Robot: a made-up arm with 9 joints. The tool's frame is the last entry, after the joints.
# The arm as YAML. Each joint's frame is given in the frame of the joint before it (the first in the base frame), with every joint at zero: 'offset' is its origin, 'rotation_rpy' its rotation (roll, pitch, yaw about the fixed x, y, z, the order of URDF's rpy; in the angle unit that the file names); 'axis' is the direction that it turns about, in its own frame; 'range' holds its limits. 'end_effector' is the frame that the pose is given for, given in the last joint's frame.
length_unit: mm
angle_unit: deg
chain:
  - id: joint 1
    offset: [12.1, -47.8, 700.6]
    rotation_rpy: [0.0, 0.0, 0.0]
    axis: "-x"
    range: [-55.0, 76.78]
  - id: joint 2
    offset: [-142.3, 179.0, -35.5]
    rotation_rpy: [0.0, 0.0, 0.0]
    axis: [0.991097, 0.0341, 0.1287]
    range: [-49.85, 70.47]
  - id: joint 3
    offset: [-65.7, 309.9, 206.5]
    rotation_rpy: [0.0, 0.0, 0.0]
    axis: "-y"
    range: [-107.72, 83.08]
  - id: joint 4
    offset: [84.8, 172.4, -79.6]
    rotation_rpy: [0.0, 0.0, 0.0]
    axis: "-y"
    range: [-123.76, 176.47]
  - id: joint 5
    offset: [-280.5, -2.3, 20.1]
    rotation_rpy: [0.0, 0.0, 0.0]
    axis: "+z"
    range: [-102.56, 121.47]
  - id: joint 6
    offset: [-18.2, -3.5, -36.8]
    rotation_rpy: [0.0, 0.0, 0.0]
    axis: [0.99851, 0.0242, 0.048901]
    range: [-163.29, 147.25]
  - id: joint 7
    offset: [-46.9, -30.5, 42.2]
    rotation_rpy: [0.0, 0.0, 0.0]
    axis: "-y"
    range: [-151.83, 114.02]
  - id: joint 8
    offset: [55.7, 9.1, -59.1]
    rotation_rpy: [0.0, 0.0, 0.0]
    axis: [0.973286, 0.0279, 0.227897]
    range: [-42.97, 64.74]
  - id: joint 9
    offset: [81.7, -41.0, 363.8]
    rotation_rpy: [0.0, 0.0, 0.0]
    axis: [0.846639, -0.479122, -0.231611]
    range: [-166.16, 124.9]
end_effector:
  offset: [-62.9, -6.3, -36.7]
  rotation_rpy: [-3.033, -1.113, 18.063]
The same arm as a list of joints. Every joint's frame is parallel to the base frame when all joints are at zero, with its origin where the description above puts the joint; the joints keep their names.
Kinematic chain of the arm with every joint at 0, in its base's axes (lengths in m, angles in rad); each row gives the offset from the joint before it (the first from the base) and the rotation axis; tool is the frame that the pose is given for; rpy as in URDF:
joint 1: xyz 0.0121 -0.0478 0.7006 axis -x
joint 2: xyz -0.1423 0.179 -0.0355 axis 0.991097 0.0341 0.1287
joint 3: xyz -0.0657 0.3099 0.2065 axis -y
joint 4: xyz 0.0848 0.1724 -0.0796 axis -y
joint 5: xyz -0.2805 -0.0023 0.0201 axis +z
joint 6: xyz -0.0182 -0.0035 -0.0368 axis 0.99851 0.0242 0.048901
joint 7: xyz -0.0469 -0.0305 0.0422 axis -y
joint 8: xyz 0.0557 0.0091 -0.0591 axis 0.973286 0.0279 0.227897
joint 9: xyz 0.0817 -0.041 0.3638 axis 0.846639 -0.479122 -0.231611
tool: xyz -0.0629 -0.0063 -0.0367 rpy -0.0529 -0.0194 0.3153
Joint limits (rad, base to tool): -0.9599..1.3401 -0.87..1.2299 -1.8801..1.45 -2.16..3.08 -1.79..2.1201 -2.8499..2.57 -2.6499..1.99 -0.75..1.1299 -2.9..2.1799

